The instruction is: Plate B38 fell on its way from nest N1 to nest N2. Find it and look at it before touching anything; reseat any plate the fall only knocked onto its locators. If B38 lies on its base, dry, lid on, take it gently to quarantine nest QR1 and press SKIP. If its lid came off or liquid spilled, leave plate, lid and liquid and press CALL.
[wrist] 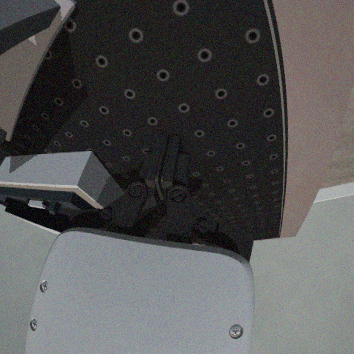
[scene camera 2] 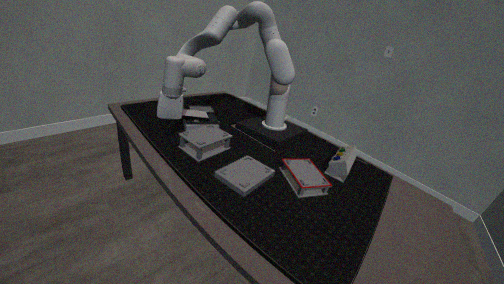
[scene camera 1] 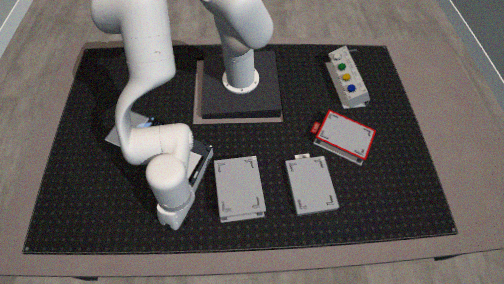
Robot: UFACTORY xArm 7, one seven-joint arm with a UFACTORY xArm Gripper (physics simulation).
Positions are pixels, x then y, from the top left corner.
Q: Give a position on a button box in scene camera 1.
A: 352, 92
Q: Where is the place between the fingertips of my gripper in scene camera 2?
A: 168, 133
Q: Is my gripper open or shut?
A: Shut.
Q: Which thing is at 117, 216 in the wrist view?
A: My gripper.
